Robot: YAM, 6 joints.
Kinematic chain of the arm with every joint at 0, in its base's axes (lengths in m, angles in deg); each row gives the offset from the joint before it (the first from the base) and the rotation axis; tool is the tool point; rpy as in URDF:
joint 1: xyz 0 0 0.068 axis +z
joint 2: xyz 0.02 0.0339 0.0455 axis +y
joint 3: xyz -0.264 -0.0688 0 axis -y
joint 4: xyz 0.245 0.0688 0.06 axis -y
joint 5: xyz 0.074 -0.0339 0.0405 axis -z
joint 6: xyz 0.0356 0 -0.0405 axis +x
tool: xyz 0 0 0 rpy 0 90 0
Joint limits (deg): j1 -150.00..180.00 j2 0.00..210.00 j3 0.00..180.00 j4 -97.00..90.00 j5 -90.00..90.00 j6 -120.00..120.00
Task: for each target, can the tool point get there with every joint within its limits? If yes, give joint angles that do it. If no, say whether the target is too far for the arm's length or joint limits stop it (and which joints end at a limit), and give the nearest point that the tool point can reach.
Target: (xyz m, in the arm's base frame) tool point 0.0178 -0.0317 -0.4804
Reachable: no: joint limits stop it (at a limit: joint 2) | nearest point 0.0478 -0.0850 -0.3473 | short by 0.147 m
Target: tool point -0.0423 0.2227 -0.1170
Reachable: yes | joints 106.52 174.16 80.41 -81.18 39.85 -42.14
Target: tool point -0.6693 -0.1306 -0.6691
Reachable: no: too far | nearest point -0.4443 -0.0100 -0.3212 | short by 0.432 m
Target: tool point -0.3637 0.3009 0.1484
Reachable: yes | joints 138.60 126.83 71.05 51.71 -24.53 -76.05
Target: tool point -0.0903 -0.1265 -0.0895
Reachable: yes | joints -113.37 156.58 23.85 50.48 66.76 46.01
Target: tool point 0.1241 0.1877 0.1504
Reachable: yes | joints 61.91 81.10 37.77 -32.29 36.34 96.31
